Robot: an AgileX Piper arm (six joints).
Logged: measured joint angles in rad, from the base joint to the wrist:
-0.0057 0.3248 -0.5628 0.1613 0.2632 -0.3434
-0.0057 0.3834 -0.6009 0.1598 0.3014 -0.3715
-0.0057 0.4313 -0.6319 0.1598 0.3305 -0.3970
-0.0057 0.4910 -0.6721 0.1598 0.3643 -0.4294
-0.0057 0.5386 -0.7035 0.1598 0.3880 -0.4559
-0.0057 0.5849 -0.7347 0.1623 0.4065 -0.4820
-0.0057 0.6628 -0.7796 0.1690 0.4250 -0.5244
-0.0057 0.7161 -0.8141 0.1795 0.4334 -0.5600
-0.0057 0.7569 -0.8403 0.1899 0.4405 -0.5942
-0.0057 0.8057 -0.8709 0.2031 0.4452 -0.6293
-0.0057 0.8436 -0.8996 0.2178 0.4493 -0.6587
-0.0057 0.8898 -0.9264 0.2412 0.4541 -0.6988
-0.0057 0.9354 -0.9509 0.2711 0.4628 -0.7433
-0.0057 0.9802 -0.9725 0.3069 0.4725 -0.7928
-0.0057 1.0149 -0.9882 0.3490 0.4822 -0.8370
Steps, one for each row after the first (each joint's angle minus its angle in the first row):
0.0000 0.0586 -0.0381 -0.0015 0.0382 -0.0281
0.0000 0.1065 -0.0691 -0.0015 0.0673 -0.0536
0.0000 0.1662 -0.1093 -0.0015 0.1011 -0.0860
0.0000 0.2138 -0.1407 -0.0015 0.1248 -0.1125
0.0000 0.2601 -0.1719 0.0010 0.1433 -0.1386
0.0000 0.3380 -0.2168 0.0077 0.1618 -0.1810
0.0000 0.3913 -0.2513 0.0182 0.1702 -0.2166
0.0000 0.4321 -0.2775 0.0286 0.1773 -0.2508
0.0000 0.4809 -0.3081 0.0418 0.1820 -0.2859
0.0000 0.5188 -0.3368 0.0565 0.1861 -0.3153
0.0000 0.5650 -0.3636 0.0799 0.1909 -0.3554
0.0000 0.6106 -0.3881 0.1098 0.1996 -0.3999
0.0000 0.6554 -0.4097 0.1456 0.2093 -0.4494
0.0000 0.6901 -0.4254 0.1877 0.2190 -0.4936

